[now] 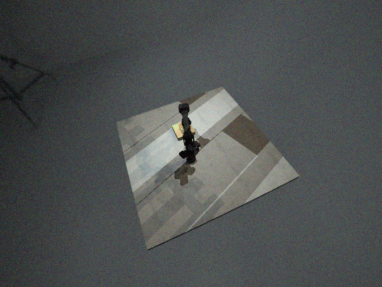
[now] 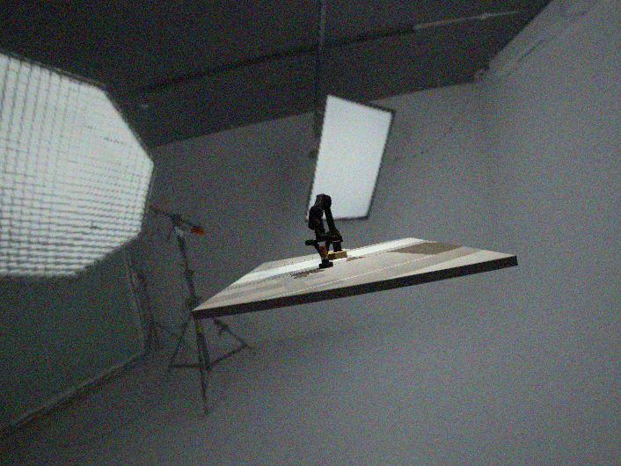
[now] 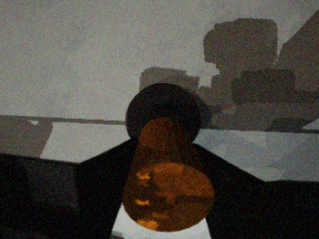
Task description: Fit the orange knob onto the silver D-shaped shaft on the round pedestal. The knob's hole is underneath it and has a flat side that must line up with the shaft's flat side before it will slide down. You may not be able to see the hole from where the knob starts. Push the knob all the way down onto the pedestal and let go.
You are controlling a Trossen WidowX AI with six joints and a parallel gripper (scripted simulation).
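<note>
Now: gripper tip 30 mm below the orange knob. Also, from my gripper tip: dark round pedestal (40 mm below).
</note>
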